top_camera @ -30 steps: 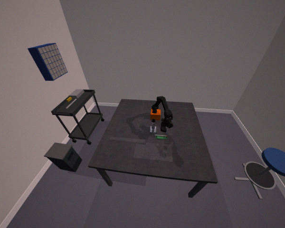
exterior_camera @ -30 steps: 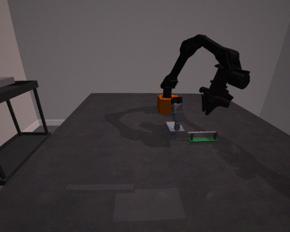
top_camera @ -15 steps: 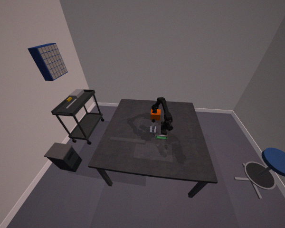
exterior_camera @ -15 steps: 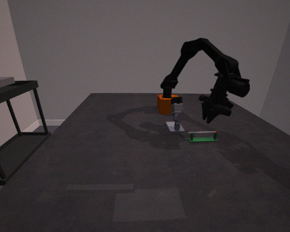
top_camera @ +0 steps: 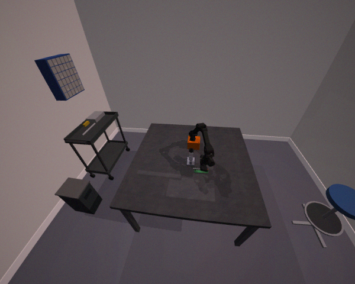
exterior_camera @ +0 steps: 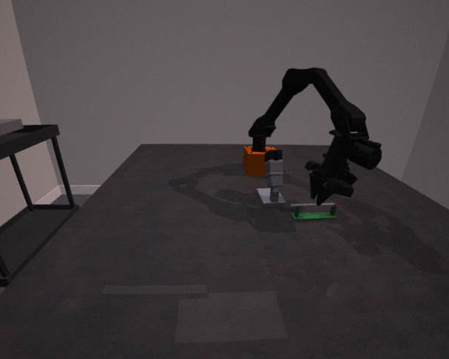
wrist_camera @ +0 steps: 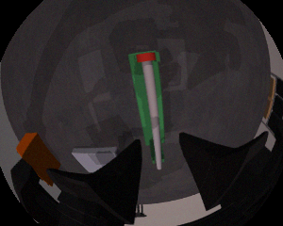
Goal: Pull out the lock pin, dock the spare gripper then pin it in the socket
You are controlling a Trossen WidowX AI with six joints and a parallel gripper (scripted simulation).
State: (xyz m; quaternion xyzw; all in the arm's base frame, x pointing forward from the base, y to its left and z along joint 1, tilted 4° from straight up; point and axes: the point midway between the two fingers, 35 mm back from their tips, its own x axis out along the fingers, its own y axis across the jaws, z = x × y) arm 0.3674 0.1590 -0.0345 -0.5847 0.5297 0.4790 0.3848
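Right now my gripper tip is 30 mm above the green cradle and 10 mm to the right of it. Also, from my gripper tip: grey mount 120 mm to the right, 100 mm behind, 10 mm below; then spare gripper 120 mm to the right, 110 mm behind, 60 mm above.
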